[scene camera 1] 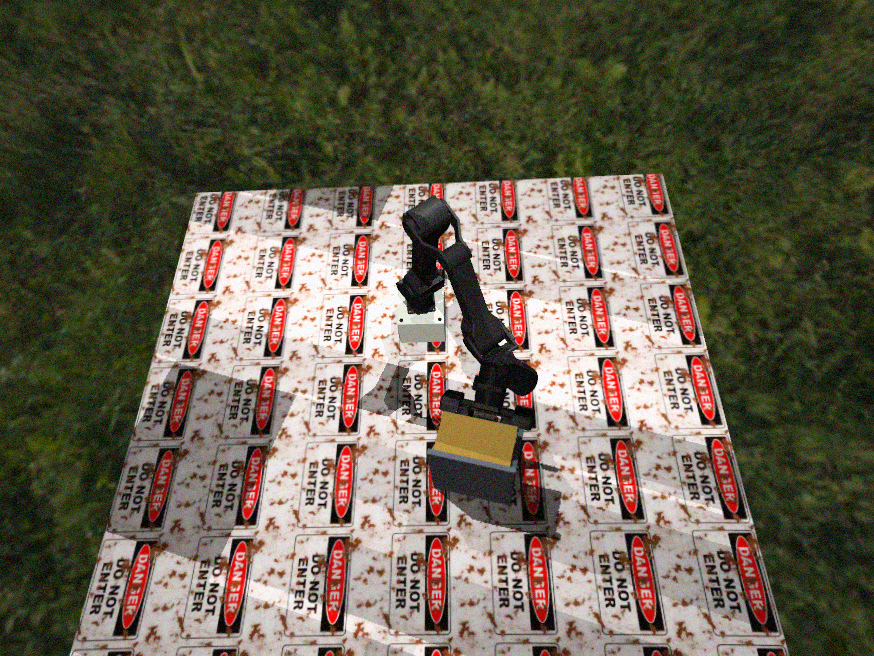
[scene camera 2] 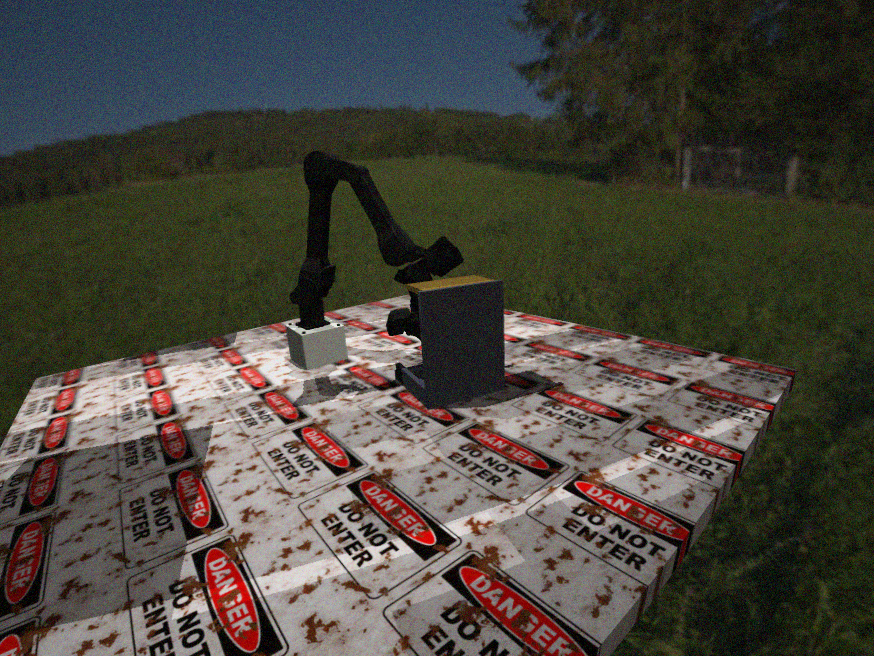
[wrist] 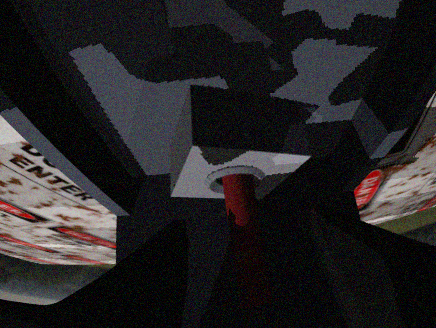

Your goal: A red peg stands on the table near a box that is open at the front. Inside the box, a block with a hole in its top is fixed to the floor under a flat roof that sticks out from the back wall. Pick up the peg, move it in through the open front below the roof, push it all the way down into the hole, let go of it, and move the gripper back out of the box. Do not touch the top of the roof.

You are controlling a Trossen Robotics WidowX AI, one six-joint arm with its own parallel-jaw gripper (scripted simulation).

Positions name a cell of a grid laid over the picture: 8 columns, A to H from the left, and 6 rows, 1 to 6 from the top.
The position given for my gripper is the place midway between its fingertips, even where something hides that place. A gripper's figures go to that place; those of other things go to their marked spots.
Scene:
My gripper (wrist: E5): 10 cm from the lens. A box wall (wrist: F6): 17 cm from the lens.

